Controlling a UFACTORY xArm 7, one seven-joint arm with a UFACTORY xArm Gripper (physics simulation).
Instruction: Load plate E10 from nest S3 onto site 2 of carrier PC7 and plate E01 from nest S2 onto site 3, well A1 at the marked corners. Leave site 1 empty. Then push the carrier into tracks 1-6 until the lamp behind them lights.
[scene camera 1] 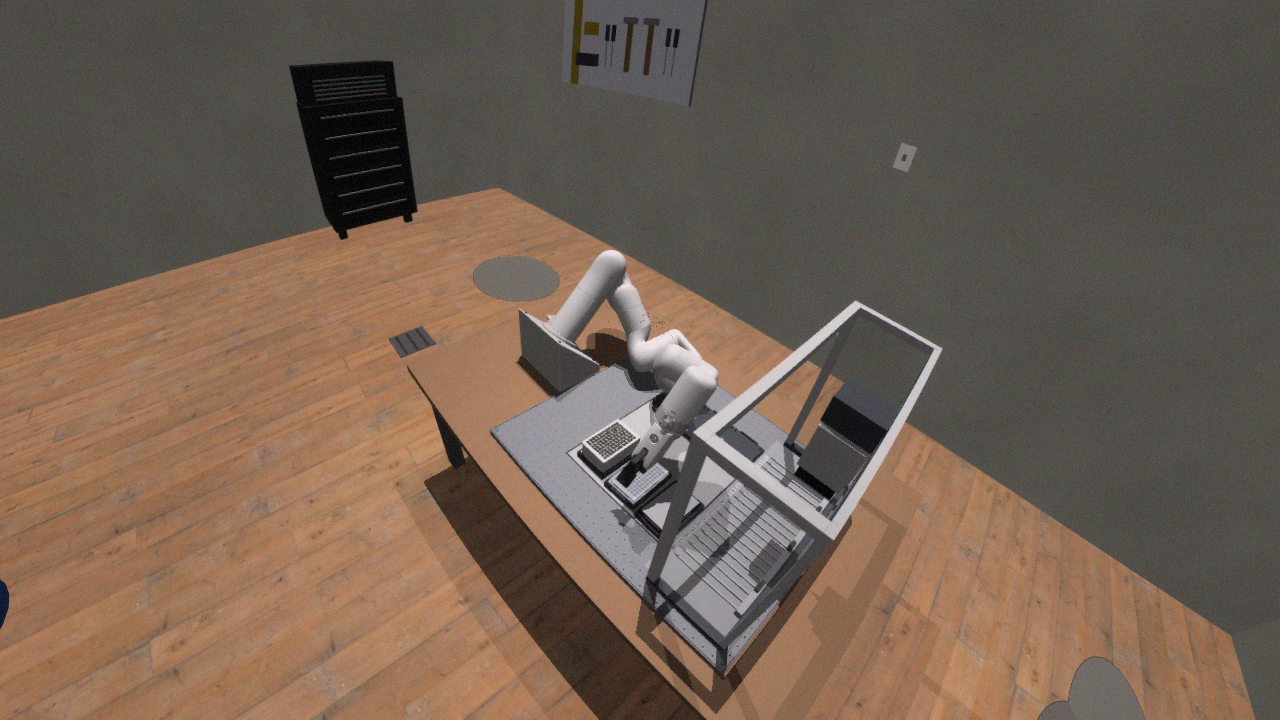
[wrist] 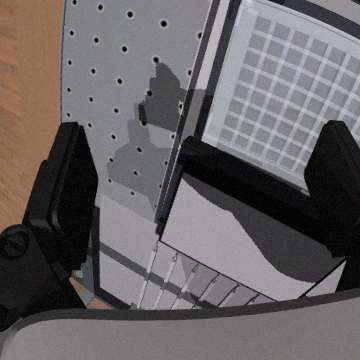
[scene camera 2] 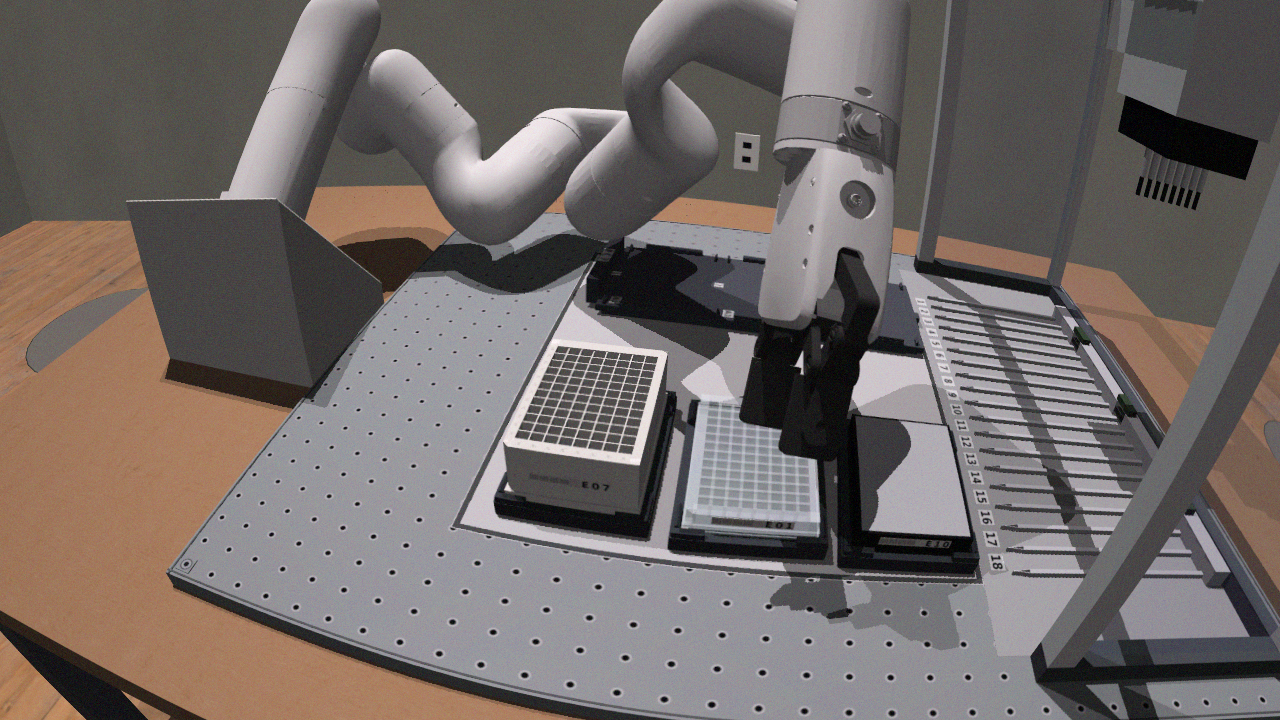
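Pixels of known places: gripper, between the fingertips: (scene camera 1: 630,476) (wrist: 206,146) (scene camera 2: 782,440); arm's base, origin of its link: (scene camera 1: 559,336) (scene camera 2: 254,242).
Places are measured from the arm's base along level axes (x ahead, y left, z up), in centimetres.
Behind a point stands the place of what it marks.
Note:
Plate E01 (scene camera 2: 751,488) {x 48.9, y -15.3, z -7.2 cm} (wrist: 290,90) {x 48.5, y -15.2, z -6.6 cm}, pale and gridded, sits in the middle black nest. Plate E10 (scene camera 2: 921,492) {x 60.6, y -15.0, z -6.6 cm} (wrist: 200,220) {x 59.3, y -16.7, z -6.6 cm}, low with a plain light top, sits in the right nest, partly in shadow. My gripper (scene camera 2: 787,436) {x 50.0, y -17.2, z -1.6 cm} (wrist: 206,146) {x 50.0, y -17.2, z -1.6 cm} is open and empty. In scene camera 2 its fingers appear above the rear right part of E01, close to E10's nest; the exact height is unclear. Carrier PC7 (scene camera 2: 671,279) {x 39.7, y 14.4, z -8.1 cm} lies dark and long behind the nests, with no plate showing on it; the arm hides part of it. The numbered tracks (scene camera 2: 1056,428) {x 77.5, y -2.1, z -9.1 cm} are at the right.
A tall white plate E07 (scene camera 2: 586,402) {x 37.7, y -12.1, z -4.4 cm} (scene camera 1: 612,441) {x 38.3, y -11.9, z -4.2 cm} stands in the left nest. A grey frame (scene camera 1: 778,371) {x 68.9, y -8.5, z 38.8 cm} rises around the tracks, with a multi-tip head (scene camera 2: 1186,138) {x 79.9, y -3.9, z 18.9 cm} hanging inside. Small dark green blocks (scene camera 2: 1081,335) {x 86.1, y 13.3, z -7.0 cm} stand behind the tracks. The arm's base block (scene camera 2: 223,286) {x 1.9, y -7.8, z -0.9 cm} is at the left.

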